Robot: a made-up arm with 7 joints.
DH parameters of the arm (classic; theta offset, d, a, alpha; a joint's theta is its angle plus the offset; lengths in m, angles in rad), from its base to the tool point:
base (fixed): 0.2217 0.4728 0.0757 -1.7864
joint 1: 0 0.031 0.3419 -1.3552
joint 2: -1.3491 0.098 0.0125 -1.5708
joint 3: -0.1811 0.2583 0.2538 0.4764
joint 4: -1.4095 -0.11 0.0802 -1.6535
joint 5: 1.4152 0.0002 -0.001 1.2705
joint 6: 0 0.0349 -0.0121 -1.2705
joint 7: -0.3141 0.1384 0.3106 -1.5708
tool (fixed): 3.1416 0.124 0 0
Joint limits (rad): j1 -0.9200..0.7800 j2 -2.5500..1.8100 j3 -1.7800..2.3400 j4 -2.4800..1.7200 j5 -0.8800..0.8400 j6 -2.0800..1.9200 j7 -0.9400..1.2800
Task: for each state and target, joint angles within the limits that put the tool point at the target. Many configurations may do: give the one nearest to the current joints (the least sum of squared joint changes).
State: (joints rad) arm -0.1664 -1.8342 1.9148 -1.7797 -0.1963 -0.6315 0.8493
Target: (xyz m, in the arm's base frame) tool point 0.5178 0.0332 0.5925
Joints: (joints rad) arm -0.4330 -1.7235 1.7515 -1.4793 -0.6819 -0.3624 0.5302
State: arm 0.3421 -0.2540 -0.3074 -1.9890 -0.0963 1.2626 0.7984
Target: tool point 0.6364 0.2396 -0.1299
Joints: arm 0.2205 0.1316 -0.4699 -1.9281 0.2277 1.5639 1.0335
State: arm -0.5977 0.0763 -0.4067 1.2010 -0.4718 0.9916 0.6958
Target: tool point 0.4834 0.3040 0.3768
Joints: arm 0.2095 -0.1005 -0.6764 1.5174 -0.7000 1.0674 1.0894
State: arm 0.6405 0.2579 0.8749 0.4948 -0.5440 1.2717 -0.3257
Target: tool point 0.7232 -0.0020 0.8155
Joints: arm 0.2656 0.4484 1.3318 0.6925 -0.5545 1.2410 -0.1388
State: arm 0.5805 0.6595 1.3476 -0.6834 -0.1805 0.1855 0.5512
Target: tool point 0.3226 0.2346 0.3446
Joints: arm 0.7800 0.8879 1.2078 -0.9387 -0.3349 -0.3386 0.4651
